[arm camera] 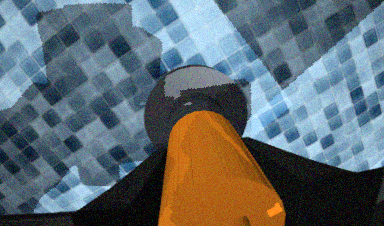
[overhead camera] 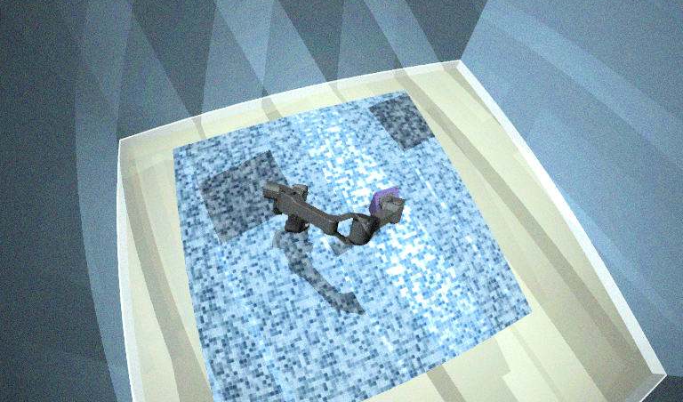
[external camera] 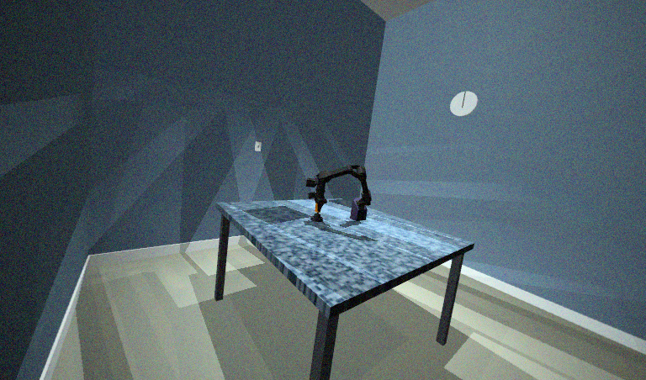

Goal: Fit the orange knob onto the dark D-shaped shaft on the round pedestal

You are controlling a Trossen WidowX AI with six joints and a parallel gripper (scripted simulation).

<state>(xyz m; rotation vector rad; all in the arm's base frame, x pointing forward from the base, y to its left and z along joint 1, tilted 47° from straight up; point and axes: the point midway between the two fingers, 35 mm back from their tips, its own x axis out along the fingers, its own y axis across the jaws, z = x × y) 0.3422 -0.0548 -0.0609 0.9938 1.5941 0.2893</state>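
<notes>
Now: gripper tip 20 mm below the orange knob. Also, from my gripper tip: pedestal 40 mm below.
</notes>
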